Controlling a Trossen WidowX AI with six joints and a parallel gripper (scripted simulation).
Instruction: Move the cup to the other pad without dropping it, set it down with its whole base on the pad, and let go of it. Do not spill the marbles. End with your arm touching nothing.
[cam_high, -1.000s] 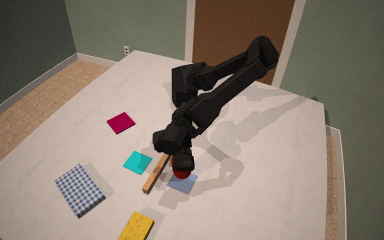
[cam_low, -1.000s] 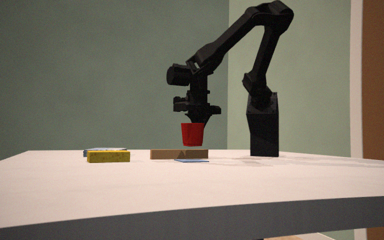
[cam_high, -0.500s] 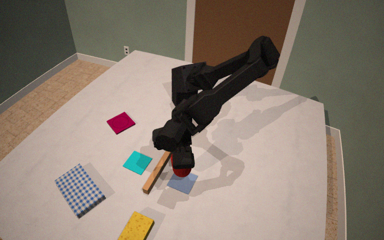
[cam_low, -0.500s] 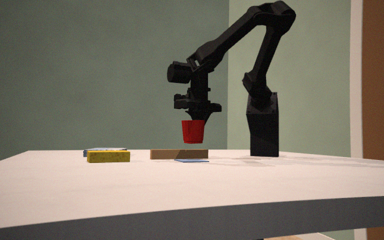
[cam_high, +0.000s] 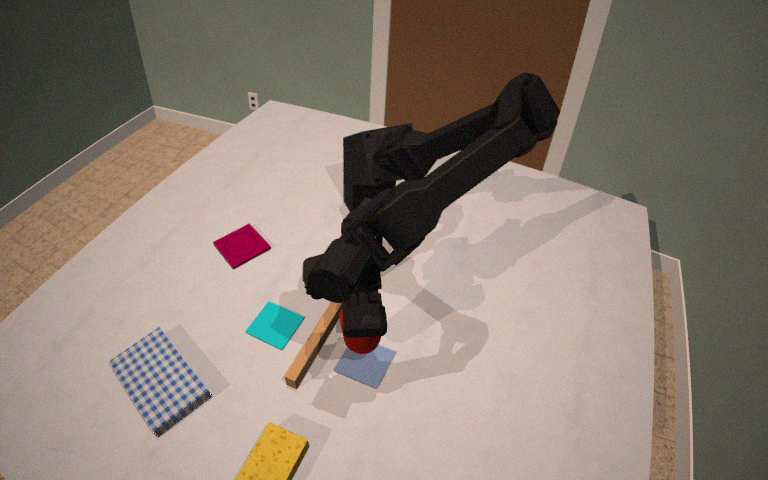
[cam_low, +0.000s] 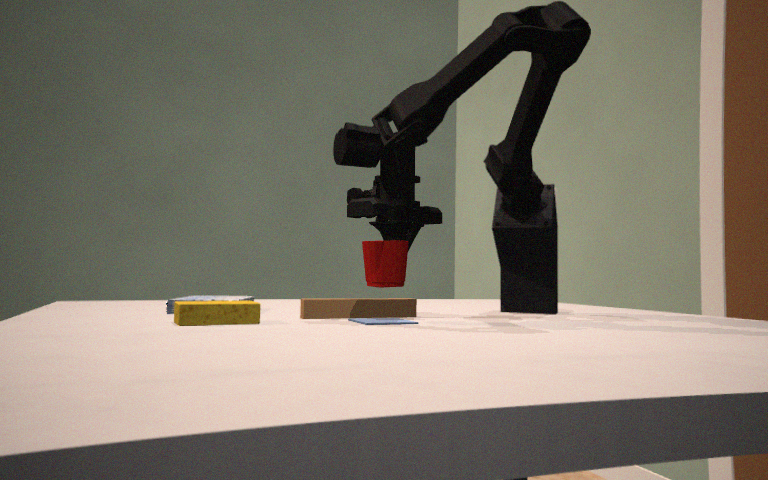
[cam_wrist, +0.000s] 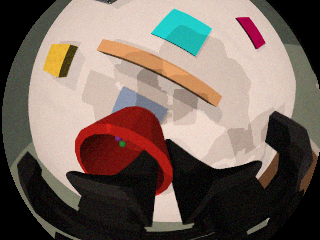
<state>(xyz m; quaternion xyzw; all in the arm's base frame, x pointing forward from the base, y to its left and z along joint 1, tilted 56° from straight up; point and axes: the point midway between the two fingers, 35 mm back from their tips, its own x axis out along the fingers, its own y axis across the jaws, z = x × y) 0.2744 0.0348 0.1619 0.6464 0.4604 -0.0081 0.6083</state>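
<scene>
Right now my hand is 5 cm above the red cup, 2 cm to the right of it and 2 cm short of it. From my hand the other things lie so: wooden bar 12 cm below, 6 cm to the right, 5 cm ahead.
</scene>
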